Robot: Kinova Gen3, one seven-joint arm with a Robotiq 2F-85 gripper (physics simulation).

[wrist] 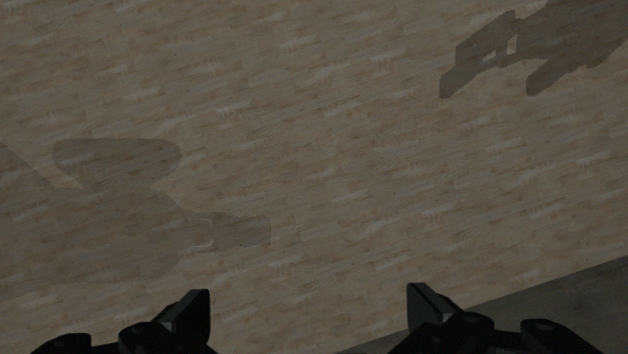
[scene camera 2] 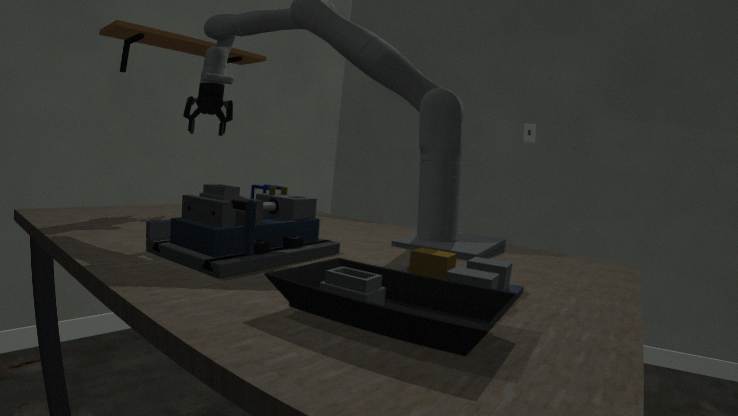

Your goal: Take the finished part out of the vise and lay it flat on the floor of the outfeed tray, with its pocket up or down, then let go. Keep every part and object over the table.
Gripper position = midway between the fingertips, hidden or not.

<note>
In view: the gripper (scene camera 2: 206, 134).
The gripper is seen too in the wrist view (wrist: 308, 308).
</note>
